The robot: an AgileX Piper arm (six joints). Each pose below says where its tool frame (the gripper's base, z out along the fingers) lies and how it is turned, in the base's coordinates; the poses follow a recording.
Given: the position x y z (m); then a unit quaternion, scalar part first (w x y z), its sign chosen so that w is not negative.
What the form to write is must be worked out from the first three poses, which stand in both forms.
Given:
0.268 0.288 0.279 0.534 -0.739 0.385 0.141
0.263 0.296 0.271 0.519 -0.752 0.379 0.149
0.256 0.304 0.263 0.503 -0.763 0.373 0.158
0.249 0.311 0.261 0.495 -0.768 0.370 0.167
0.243 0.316 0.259 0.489 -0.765 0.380 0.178
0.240 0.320 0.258 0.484 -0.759 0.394 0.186
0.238 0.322 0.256 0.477 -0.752 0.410 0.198
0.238 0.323 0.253 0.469 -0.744 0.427 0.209
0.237 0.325 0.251 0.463 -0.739 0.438 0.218
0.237 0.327 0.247 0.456 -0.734 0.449 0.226
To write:
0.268 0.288 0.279 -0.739 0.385 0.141 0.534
0.263 0.296 0.271 -0.752 0.379 0.149 0.519
0.256 0.304 0.263 -0.763 0.373 0.158 0.503
0.249 0.311 0.261 -0.768 0.370 0.167 0.495
0.243 0.316 0.259 -0.765 0.380 0.178 0.489
0.240 0.320 0.258 -0.759 0.394 0.186 0.484
0.238 0.322 0.256 -0.752 0.410 0.198 0.477
0.238 0.323 0.253 -0.744 0.427 0.209 0.469
0.237 0.325 0.251 -0.739 0.438 0.218 0.463
0.237 0.327 0.247 -0.734 0.449 0.226 0.456

